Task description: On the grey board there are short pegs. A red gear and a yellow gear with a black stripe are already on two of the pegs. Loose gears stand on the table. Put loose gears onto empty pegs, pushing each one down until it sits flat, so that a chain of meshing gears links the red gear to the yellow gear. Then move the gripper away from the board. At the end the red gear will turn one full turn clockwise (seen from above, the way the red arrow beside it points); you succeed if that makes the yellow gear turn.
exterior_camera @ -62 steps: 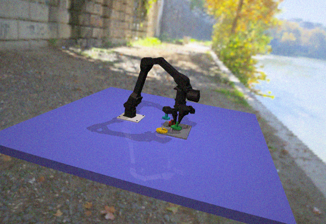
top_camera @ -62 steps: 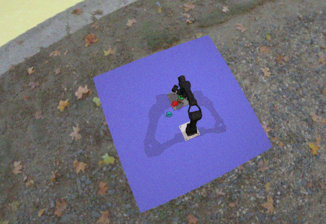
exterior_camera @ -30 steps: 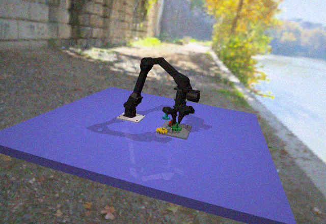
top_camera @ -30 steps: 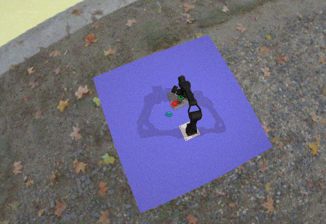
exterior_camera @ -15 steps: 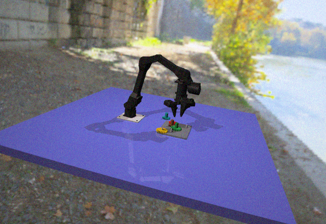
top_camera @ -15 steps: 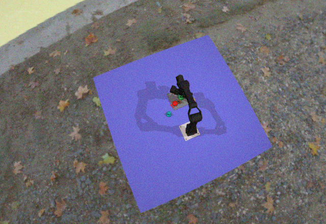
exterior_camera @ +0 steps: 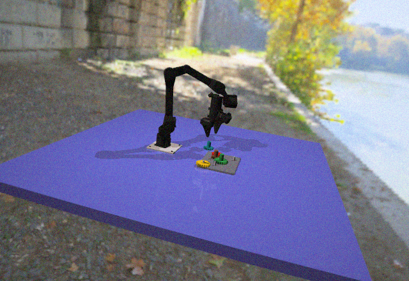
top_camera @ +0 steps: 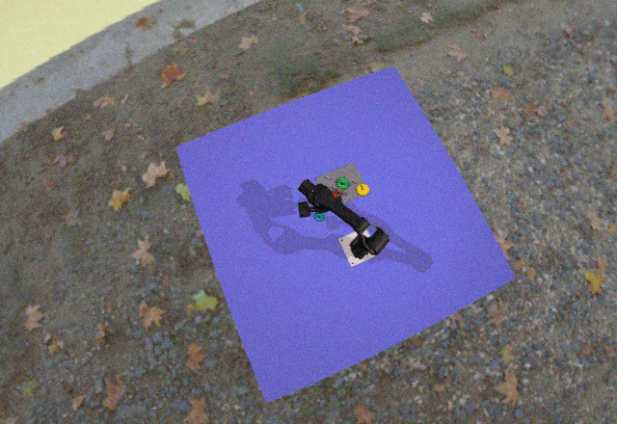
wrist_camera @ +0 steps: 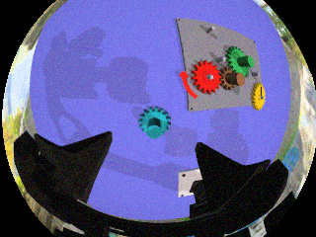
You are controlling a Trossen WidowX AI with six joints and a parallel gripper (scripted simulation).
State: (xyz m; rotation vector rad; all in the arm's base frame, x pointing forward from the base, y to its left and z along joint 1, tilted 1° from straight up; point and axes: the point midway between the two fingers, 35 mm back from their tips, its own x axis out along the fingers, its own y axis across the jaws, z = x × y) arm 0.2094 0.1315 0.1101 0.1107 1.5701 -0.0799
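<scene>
Now: gripper tip 1 cm past the teal gear and 6 cm above it. The rest, counted from my gripper tip: green gear (11 cm ahead, 15 cm to the right, 5 cm below); then red gear (7 cm ahead, 8 cm to the right, 6 cm below); then brown gear (8 cm ahead, 12 cm to the right, 5 cm below).
</scene>
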